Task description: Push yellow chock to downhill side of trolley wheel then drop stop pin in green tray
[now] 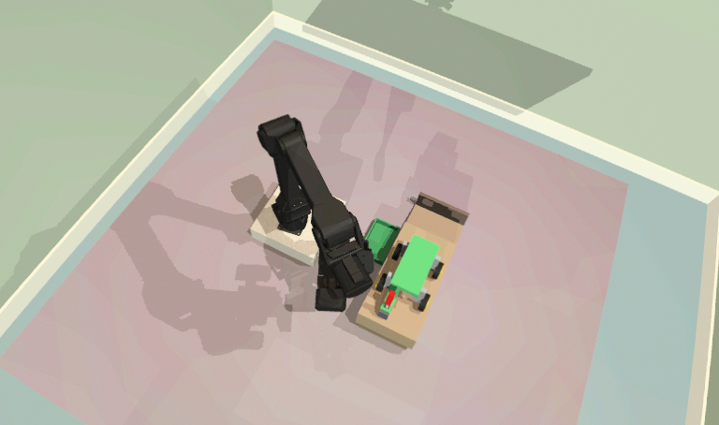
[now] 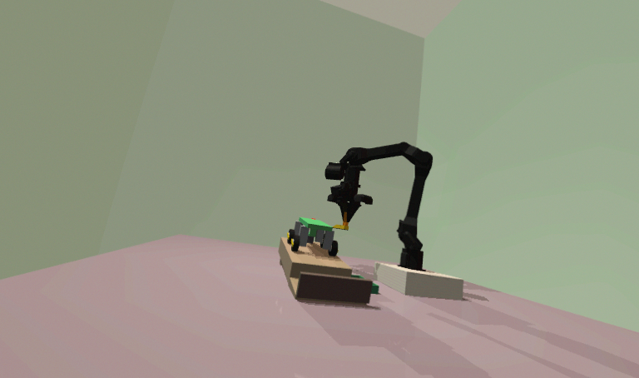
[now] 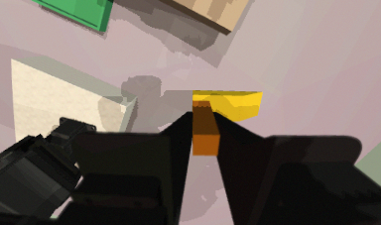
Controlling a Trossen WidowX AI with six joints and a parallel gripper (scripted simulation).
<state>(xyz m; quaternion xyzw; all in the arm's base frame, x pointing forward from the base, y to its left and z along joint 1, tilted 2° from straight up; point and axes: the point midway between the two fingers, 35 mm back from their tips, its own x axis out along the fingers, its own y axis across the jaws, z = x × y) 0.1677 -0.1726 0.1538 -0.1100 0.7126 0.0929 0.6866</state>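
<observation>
Now: the red-headed stop pin 14 cm ahead of my gripper tip, 5 cm below it and 1 cm to the left of it. The rest, counted from my gripper tip: green tray 23 cm to the left, 18 cm below, 7 cm ahead; yellow chock 2 cm to the right, 1 cm below, 1 cm ahead; trolley 17 cm ahead, 11 cm to the left, 6 cm below.
</observation>
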